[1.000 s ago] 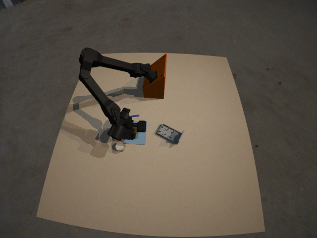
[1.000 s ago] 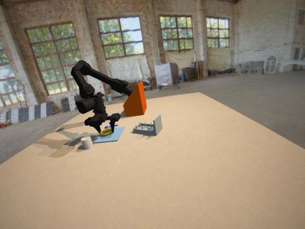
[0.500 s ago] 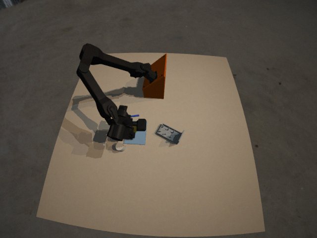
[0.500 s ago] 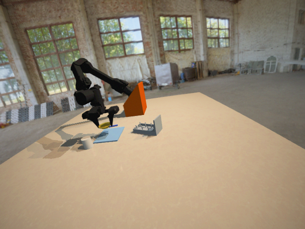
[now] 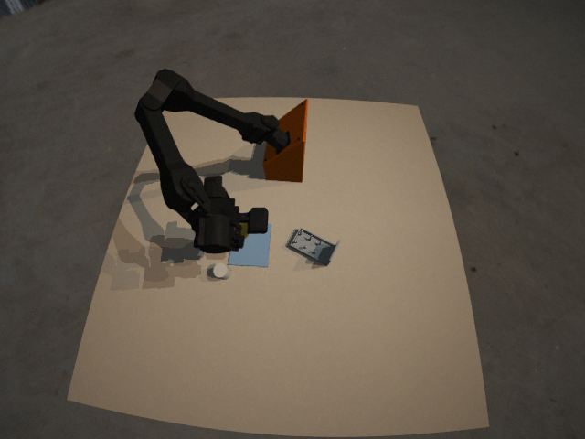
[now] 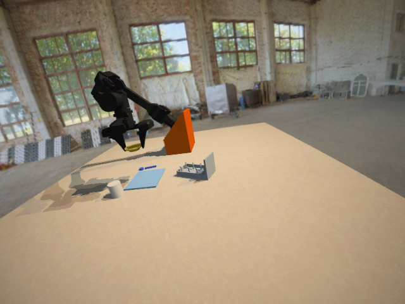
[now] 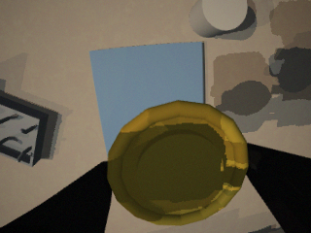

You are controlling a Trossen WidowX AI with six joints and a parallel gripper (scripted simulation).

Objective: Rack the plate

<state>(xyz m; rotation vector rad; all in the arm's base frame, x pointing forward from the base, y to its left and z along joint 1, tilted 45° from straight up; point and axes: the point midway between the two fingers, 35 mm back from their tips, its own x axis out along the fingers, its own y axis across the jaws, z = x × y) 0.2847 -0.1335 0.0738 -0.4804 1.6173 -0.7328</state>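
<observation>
The grey dish rack lies 220 mm to the left of my gripper tip, 110 mm below it and 30 mm ahead of it. Also, from my gripper tip: white cup: 110 mm below, 90 mm ahead, 80 mm to the right; blue spoon: 130 mm below, 110 mm behind, 20 mm to the right; yellow plate: 10 mm above.
</observation>
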